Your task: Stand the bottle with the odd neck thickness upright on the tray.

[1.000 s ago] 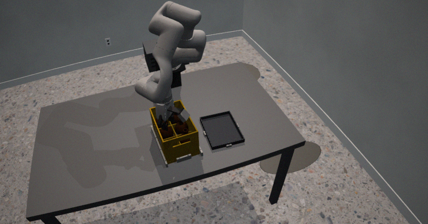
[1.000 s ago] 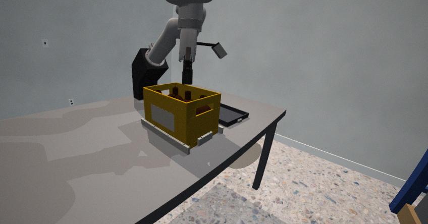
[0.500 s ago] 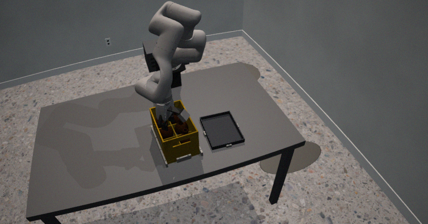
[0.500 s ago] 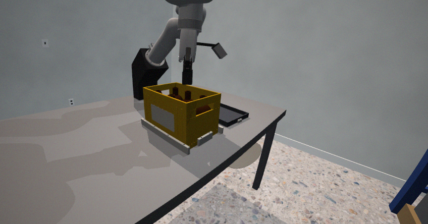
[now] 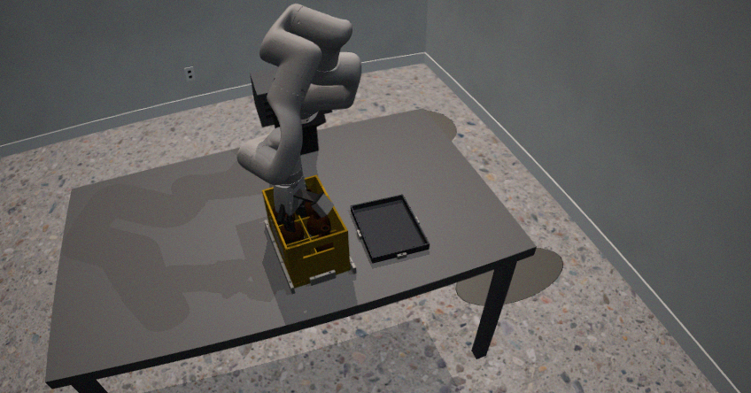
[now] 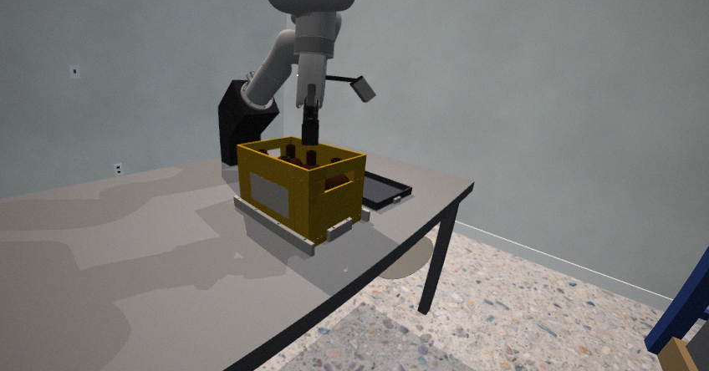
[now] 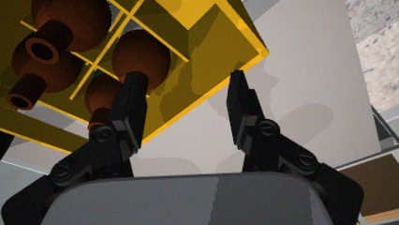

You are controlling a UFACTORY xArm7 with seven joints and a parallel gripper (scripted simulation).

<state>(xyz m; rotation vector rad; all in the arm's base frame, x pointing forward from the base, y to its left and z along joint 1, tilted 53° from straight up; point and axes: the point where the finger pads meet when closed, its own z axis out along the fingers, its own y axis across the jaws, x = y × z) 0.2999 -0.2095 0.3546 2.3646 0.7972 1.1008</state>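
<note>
Now: the yellow crate 7 cm behind my hand, 6 cm to the left of it and 15 cm below it. Also, from my hand: black tray: 1 cm ahead, 32 cm to the left, 22 cm below.
</note>
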